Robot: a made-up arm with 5 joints.
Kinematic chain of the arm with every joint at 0, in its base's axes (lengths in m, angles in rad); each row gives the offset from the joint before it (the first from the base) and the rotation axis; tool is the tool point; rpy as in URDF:
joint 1: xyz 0.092 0 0.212 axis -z
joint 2: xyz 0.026 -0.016 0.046 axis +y
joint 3: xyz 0.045 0 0.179 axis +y
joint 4: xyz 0.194 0 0.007 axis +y
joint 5: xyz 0.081 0.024 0 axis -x
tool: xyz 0 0 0 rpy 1.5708 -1.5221 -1.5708
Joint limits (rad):
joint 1: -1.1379..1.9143
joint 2: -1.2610..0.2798
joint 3: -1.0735..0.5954
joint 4: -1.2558..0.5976
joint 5: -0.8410..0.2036
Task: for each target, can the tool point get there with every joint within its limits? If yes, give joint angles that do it. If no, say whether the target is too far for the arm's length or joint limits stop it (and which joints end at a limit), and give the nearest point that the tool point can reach.
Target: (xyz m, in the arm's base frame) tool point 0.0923 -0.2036 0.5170
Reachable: yes | joints 1.6084 -0.6960 0.4467 -0.2412 -0.1829
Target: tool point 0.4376 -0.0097 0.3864
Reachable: yes | joints 0.0512 0.0515 0.0374 0.3961 -0.0804
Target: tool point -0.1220 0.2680 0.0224
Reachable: no: joint limits stop it (at a limit: joint 1, joint 2, joint 3, joint 4) | nearest point 0.1923 0.2360 0.1926 | short by 0.359 m
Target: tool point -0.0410 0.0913 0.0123
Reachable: no: joint limits stop it (at a limit: joint 1, joint 2, joint 3, joint 4) | nearest point 0.1923 0.2360 0.1926 | short by 0.328 m
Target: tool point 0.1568 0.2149 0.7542
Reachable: no: too far | nearest point 0.1662 0.1797 0.6834 | short by 0.080 m
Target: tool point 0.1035 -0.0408 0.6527
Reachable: yes | joints 1.4869 -0.8743 -0.2180 0.0518 -0.1513
